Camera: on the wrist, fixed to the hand. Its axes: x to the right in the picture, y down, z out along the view.
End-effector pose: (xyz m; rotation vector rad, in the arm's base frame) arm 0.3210 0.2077 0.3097 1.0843 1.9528 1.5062
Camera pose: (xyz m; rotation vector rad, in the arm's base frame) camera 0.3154 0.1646 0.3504 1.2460 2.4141 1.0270
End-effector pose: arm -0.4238 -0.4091 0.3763 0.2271 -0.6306 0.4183
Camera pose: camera -0.4353 -0.3743 0.3293 0.7103 -0.5036 0.5562
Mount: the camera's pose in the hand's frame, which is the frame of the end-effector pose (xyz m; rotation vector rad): -0.0264 0.0325 -0.0424 0.5051 0.0103 -0.0190
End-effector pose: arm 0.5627 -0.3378 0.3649 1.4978 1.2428 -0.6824
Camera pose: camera 0.5776 -0.3055 0.4127 1.8987 1.1422 -1.0577
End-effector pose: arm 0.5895 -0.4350 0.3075 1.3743 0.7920 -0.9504
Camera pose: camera 0.6106 -0.3918 0.3427 1.8067 0.5920 -1.2115
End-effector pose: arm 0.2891 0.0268 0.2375 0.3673 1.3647 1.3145
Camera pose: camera 0.2468 -0.0043 0.2656 0.6859 1.6992 0.9428
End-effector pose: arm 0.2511 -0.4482 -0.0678 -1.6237 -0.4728 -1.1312
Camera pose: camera 0.2450 -0.4923 -0.1074 -1.1734 -0.7047 -0.9378
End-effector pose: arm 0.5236 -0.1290 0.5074 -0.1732 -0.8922 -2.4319
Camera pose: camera 0.5658 -0.1647 0.4852 0.0345 -1.4689 -2.1386
